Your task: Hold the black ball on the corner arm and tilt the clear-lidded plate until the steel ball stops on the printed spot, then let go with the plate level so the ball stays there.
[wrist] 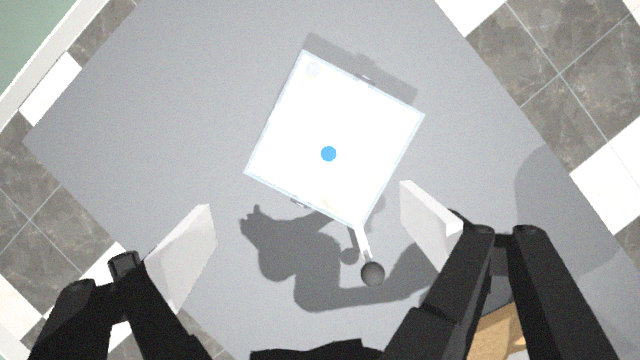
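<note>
The white clear-lidded plate lies turned at an angle in the middle of the wrist view, above its shadow. The blue printed spot shows uncovered near its middle. A faint, pale round shape shows inside the plate's far corner; it looks like the steel ball, but glare makes it hard to tell. The white corner arm runs from the near corner to the black ball. My gripper is open wide and empty, well above the plate and the black ball, which touches neither finger.
The grey table top lies under the plate and bears shadows of the arm and gripper. Tiled floor shows past its edges. A wooden object shows at the lower right, partly behind the finger linkage. Small fittings sit on two plate sides.
</note>
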